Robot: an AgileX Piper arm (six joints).
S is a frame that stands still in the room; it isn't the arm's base.
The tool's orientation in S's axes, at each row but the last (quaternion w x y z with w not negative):
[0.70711, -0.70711, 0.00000, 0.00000]
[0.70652, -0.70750, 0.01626, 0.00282]
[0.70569, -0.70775, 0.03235, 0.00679]
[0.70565, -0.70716, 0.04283, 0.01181]
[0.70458, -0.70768, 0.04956, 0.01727]
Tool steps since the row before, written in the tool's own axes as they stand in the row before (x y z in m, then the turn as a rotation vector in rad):
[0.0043, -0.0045, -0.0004, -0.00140, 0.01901, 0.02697]
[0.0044, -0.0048, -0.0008, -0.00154, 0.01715, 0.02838]
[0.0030, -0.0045, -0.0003, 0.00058, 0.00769, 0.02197]
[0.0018, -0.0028, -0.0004, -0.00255, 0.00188, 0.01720]
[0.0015, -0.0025, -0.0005, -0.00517, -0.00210, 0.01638]
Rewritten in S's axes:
[0.0043, -0.0004, 0.0045, -0.00140, 0.02697, -0.01901]
[0.0045, -0.0009, 0.0047, -0.00146, 0.02838, -0.01715]
[0.0032, -0.0004, 0.0043, 0.00094, 0.02192, -0.00780]
[0.0020, -0.0005, 0.0027, -0.00193, 0.01729, -0.00174]
[0.0017, -0.0006, 0.0024, -0.00420, 0.01660, 0.00247]

